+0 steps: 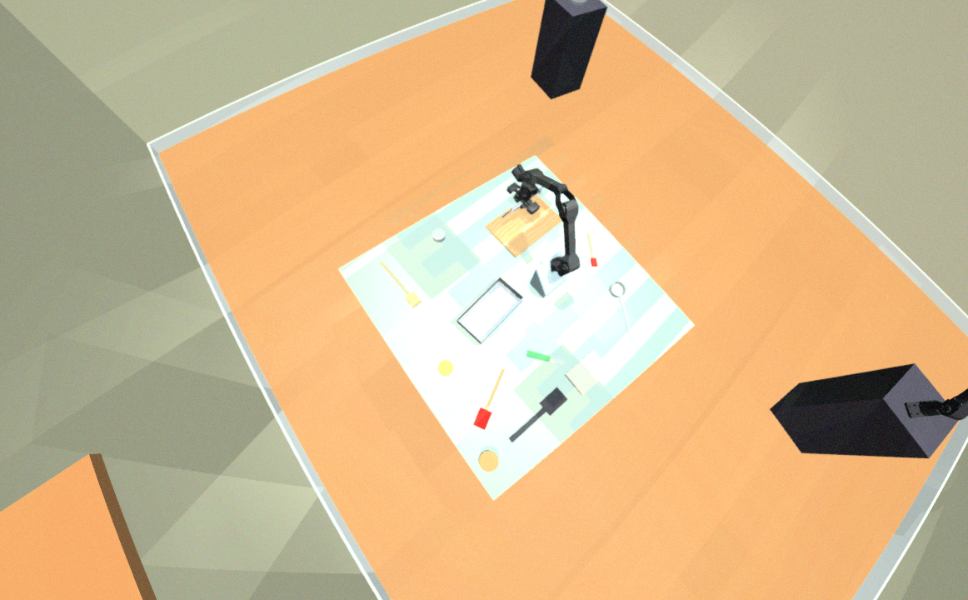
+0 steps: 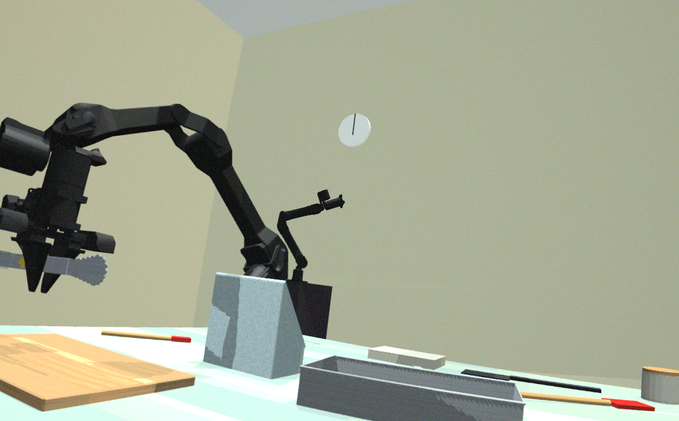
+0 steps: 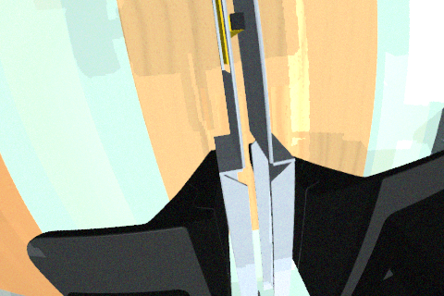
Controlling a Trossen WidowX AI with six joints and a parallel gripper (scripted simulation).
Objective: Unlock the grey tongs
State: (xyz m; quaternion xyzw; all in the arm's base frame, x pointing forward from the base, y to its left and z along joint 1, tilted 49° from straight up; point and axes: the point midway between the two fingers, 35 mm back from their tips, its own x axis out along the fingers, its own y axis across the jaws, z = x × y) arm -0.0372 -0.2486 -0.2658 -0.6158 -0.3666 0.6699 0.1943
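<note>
Right now the wooden board is 2 cm behind my gripper tip, 4 cm to the left of it and 10 cm below it. From my gripper tip the other things lie so: red-tipped brush: 24 cm behind, 37 cm to the left, 10 cm below; pale block: 16 cm ahead, 87 cm to the left, 10 cm below; grey roasting tin: 40 cm ahead, 38 cm to the left, 8 cm below.
</note>
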